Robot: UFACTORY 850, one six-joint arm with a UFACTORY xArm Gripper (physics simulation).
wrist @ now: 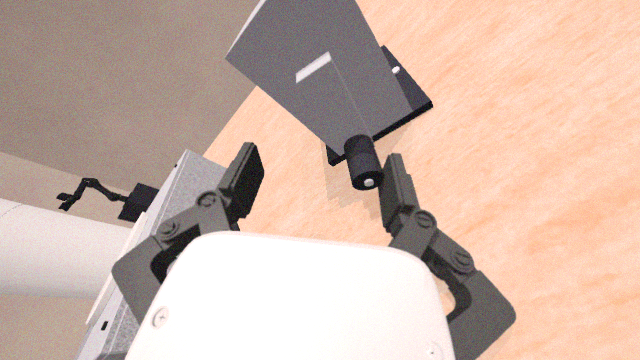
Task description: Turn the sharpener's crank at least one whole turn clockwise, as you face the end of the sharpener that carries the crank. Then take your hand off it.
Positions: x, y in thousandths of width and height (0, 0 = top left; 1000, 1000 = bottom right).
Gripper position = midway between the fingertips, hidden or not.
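Here I see my gripper (501, 451), and with my gripper I also see a black cylindrical crank handle (568, 454).
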